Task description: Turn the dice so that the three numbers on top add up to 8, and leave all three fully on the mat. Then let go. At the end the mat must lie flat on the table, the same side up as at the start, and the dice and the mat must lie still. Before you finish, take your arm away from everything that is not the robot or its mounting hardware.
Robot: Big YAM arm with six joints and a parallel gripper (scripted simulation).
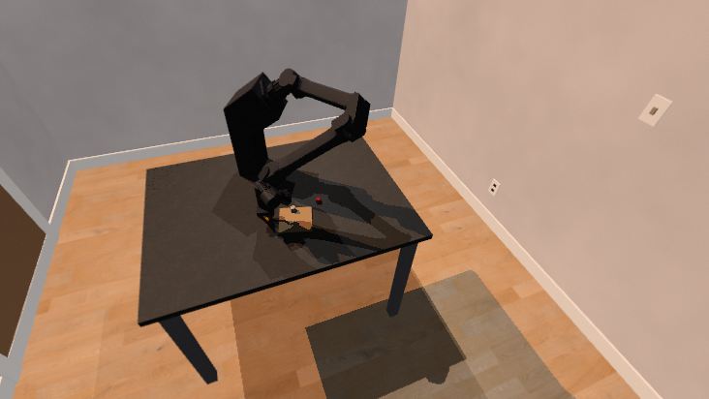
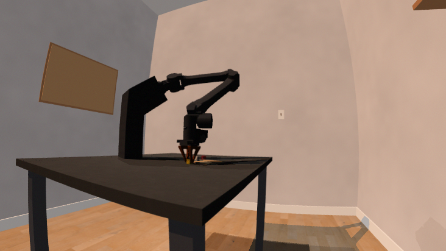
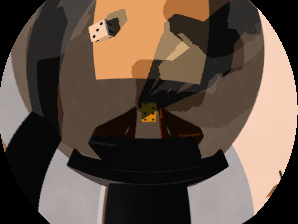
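Now: hand right at the yellow die. From my hand the other things lie so: tan mat (10 mm ahead, 110 mm to the left, 10 mm below); then red die (70 mm behind, 230 mm to the left); then white die (40 mm behind, 110 mm to the left).
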